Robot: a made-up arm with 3 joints. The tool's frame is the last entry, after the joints.
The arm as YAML. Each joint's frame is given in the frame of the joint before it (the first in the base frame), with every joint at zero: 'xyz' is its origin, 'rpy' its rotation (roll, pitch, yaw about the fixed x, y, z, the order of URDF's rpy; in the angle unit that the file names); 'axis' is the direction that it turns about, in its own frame. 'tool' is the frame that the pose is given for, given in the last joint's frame.
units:
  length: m
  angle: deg
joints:
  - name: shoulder
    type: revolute
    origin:
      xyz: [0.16, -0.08, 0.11]
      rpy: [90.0, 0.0, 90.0]
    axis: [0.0, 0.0, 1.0]
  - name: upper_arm
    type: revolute
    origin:
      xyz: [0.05, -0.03, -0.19]
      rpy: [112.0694, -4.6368, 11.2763]
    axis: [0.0, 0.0, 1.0]
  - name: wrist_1
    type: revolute
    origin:
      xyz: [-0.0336, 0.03, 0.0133]
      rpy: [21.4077, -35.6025, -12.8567]
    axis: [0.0, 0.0, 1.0]
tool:
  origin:
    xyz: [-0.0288, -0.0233, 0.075]
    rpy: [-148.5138, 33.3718, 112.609]
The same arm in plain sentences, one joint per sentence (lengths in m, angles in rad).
The arm has three revolute joints in a row. What follows holds with every joint at zero, and every direction is one of the base frame's. Joint 1 lies 0.1600 m along +x and 0.0800 m along -y and 0.1100 m along +z from the base frame's origin and turns about +x. Joint 2 lies 0.1900 m along -x and 0.0500 m along +y and 0.0300 m along -z from joint 1 and turns about the direction (-0.3745, 0.211, -0.9029). Joint 3 lies 0.0200 m along +x and 0.0300 m along -y and 0.0301 m along -z from joint 2 and turns about the direction (-0.55007, -0.436176, -0.712161). The tool frame, which is the frame that the pose is given for, lies 0.0500 m along -x and 0.0600 m along -y and 0.0300 m along -z from joint 3; its axes are the base frame's turned by roll 0.0000, pitch 0.0000 and yaw 0.0000 rad (as in URDF: about the fixed x, then y, then z).
